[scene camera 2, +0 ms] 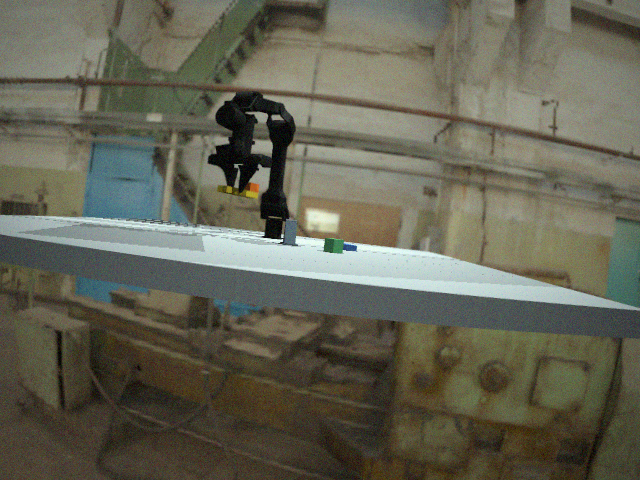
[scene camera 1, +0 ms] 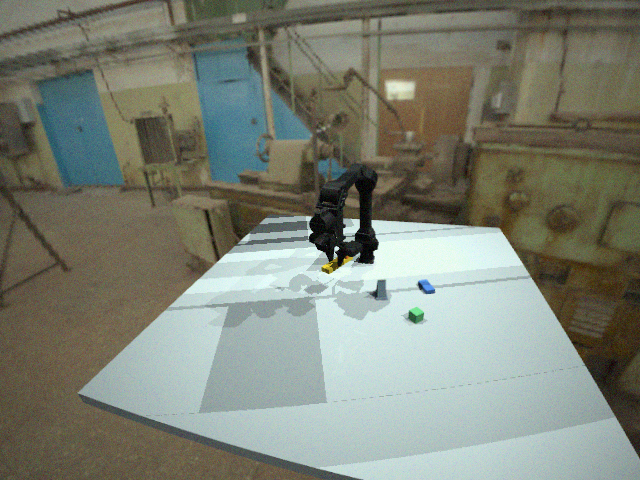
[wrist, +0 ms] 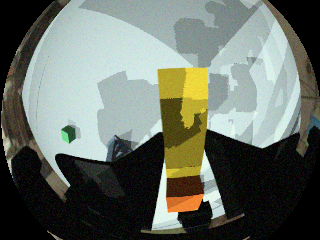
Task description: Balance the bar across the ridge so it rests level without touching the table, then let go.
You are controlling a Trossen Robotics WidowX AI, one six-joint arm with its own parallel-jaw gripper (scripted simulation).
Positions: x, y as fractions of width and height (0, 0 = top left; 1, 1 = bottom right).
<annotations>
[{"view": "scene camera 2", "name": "gripper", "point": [0.37, 0.40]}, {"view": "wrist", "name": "gripper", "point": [0.57, 0.56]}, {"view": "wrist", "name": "bar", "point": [0.57, 0.39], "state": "held by the gripper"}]
</annotations>
